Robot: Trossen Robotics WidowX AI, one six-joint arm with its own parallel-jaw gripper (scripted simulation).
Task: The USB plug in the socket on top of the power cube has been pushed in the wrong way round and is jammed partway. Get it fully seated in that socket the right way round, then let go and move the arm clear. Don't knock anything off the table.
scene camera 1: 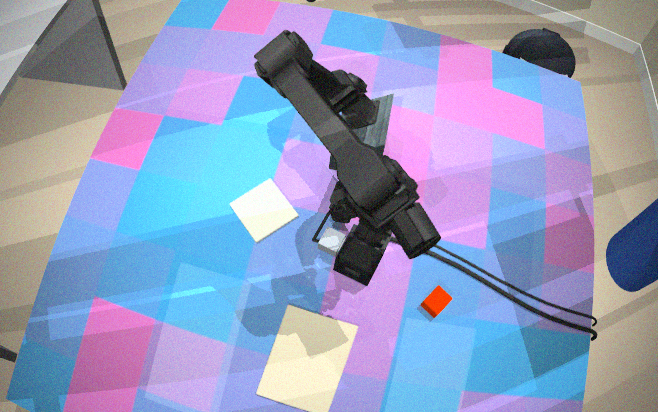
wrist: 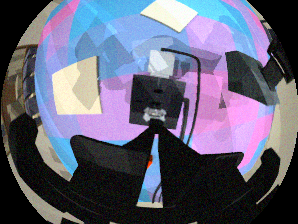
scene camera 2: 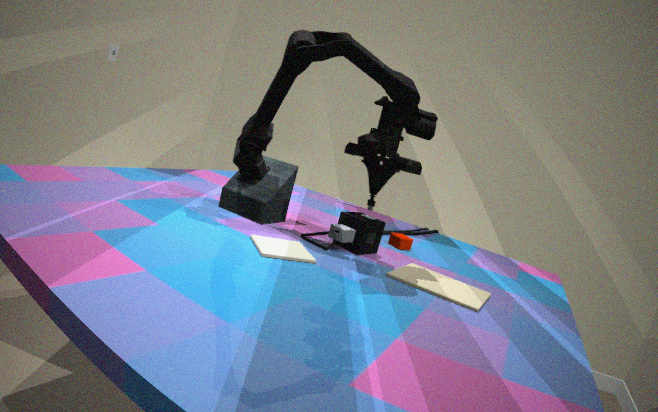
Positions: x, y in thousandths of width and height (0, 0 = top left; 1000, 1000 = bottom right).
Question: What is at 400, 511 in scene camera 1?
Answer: A white tile.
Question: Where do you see a black power cube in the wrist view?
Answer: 495, 408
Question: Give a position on a white tile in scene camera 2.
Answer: At 419, 603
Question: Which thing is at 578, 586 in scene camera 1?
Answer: My gripper.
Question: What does my gripper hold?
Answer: An usb plug.
